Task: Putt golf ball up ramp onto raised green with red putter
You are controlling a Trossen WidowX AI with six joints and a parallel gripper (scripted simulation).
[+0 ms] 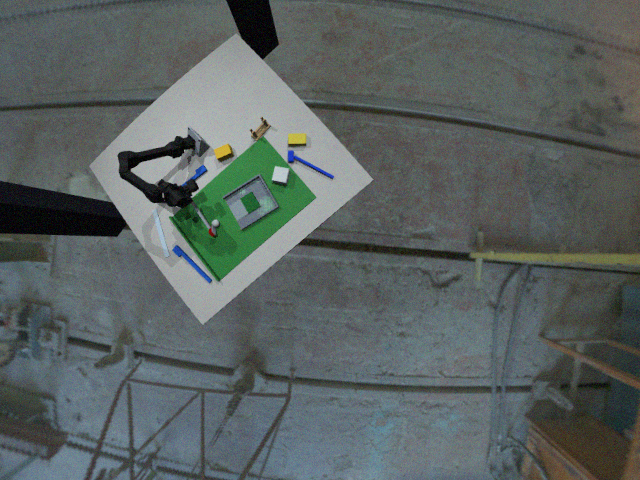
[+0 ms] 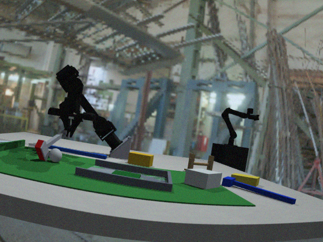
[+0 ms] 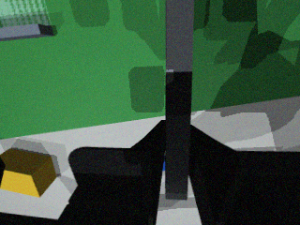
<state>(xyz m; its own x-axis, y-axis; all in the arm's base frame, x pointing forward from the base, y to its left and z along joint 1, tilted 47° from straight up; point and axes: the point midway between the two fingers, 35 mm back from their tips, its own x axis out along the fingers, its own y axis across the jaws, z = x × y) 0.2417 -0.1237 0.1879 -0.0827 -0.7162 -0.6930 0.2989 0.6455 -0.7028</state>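
Right now the red putter is 11 cm ahead of my gripper tip and 3 cm to the right of it. The rest, counted from my gripper tip: white block (29 cm ahead, 42 cm to the left, 5 cm below); white golf ball (20 cm ahead, 1 cm to the right, 5 cm below); white bar (4 cm behind, 31 cm to the right, 7 cm below).
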